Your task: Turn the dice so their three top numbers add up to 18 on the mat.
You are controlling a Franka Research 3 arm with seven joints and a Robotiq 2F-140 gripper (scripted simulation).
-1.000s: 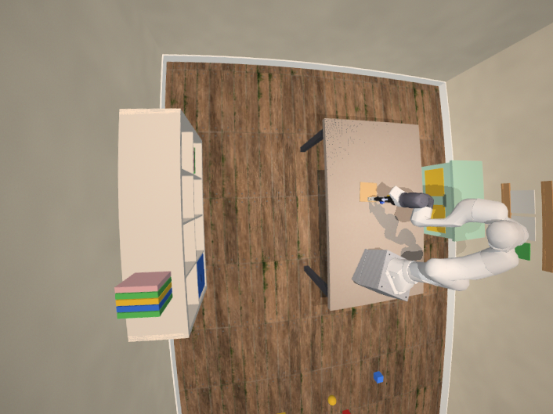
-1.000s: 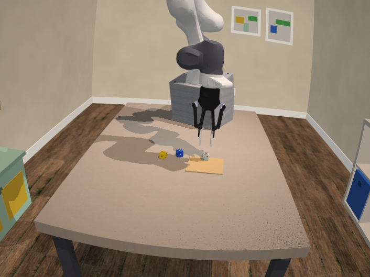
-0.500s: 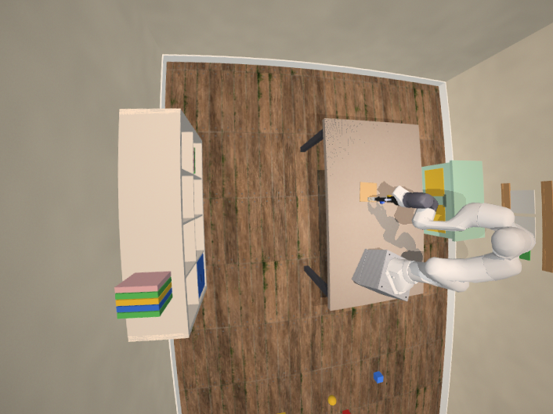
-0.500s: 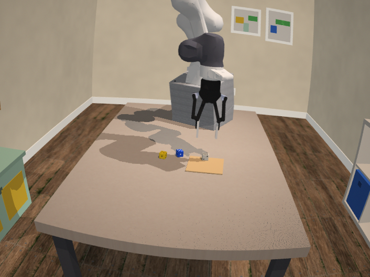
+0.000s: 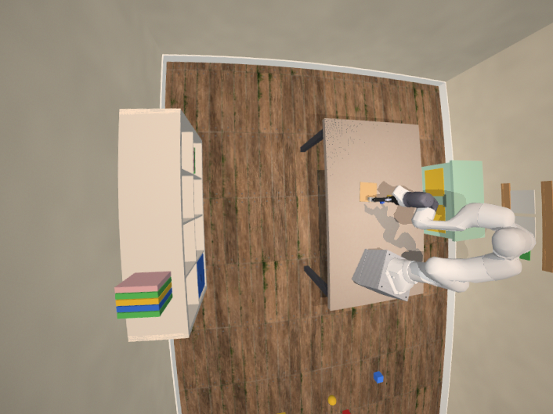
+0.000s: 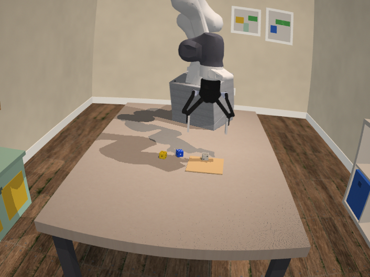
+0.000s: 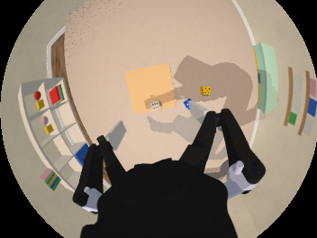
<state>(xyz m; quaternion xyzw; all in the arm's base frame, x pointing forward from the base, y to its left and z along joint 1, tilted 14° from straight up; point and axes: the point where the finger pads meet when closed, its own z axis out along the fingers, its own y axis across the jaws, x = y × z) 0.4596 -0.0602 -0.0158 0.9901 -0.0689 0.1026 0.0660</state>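
Right now the yellow die is 2 cm behind my hand, 17 cm to the right of it and 12 cm below it. Also, from my hand: blue die (4 cm behind, 10 cm to the right, 12 cm below); then white die (11 cm below); then mat (5 cm ahead, 13 cm below).
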